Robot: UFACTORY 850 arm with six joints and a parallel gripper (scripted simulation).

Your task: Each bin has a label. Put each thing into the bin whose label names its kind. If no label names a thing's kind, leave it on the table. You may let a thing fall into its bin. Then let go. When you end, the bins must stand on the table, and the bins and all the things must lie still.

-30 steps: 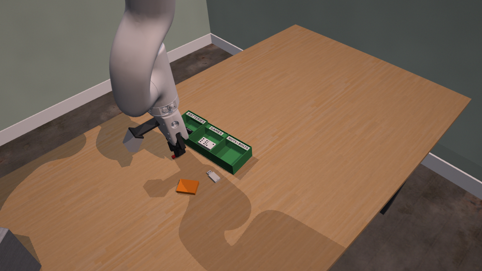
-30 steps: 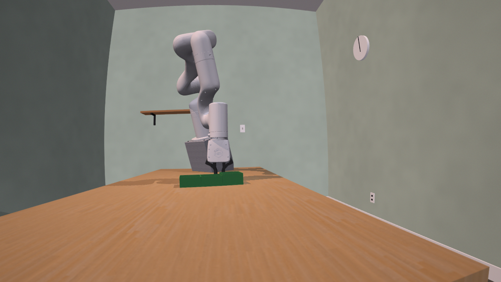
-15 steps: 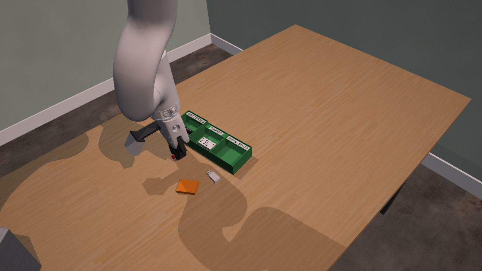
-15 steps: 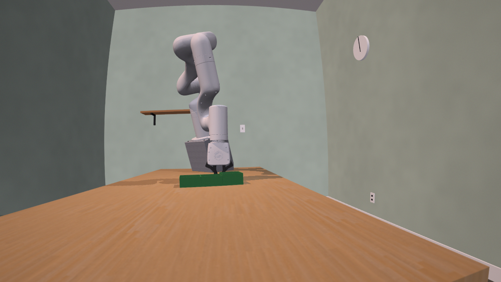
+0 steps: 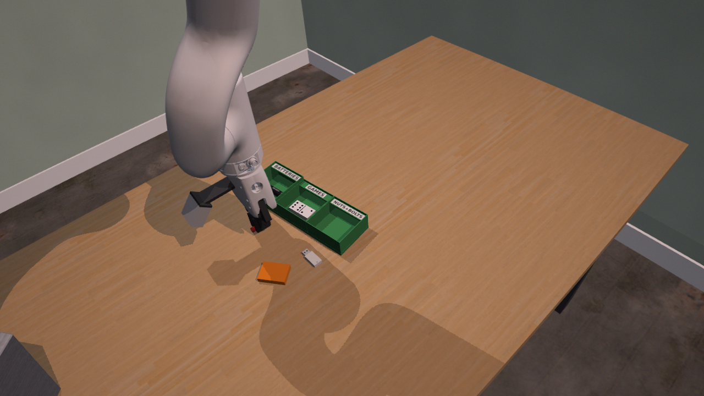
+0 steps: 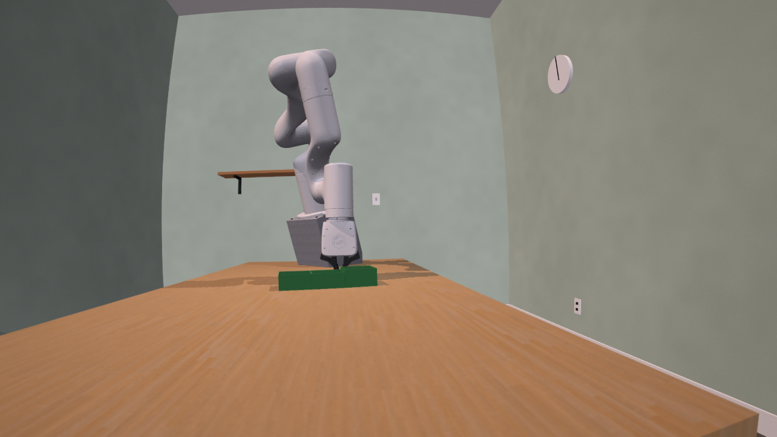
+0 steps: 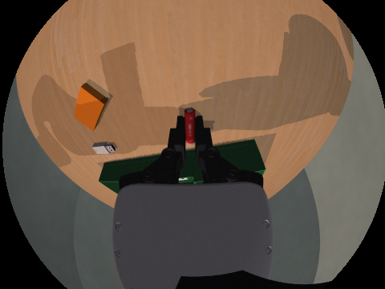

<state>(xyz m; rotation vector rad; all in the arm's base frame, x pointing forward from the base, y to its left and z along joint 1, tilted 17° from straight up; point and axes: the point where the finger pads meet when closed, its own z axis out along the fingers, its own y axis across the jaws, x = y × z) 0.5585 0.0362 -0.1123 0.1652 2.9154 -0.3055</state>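
Right now my hand is 7 cm short of the black battery, 4 cm to the right of it and 1 cm above it. From my hand the other things lie so: orange flat block: 5 cm behind, 11 cm to the right, 2 cm below; then red battery: 2 cm below; then green bin row: 9 cm ahead, 4 cm to the right.
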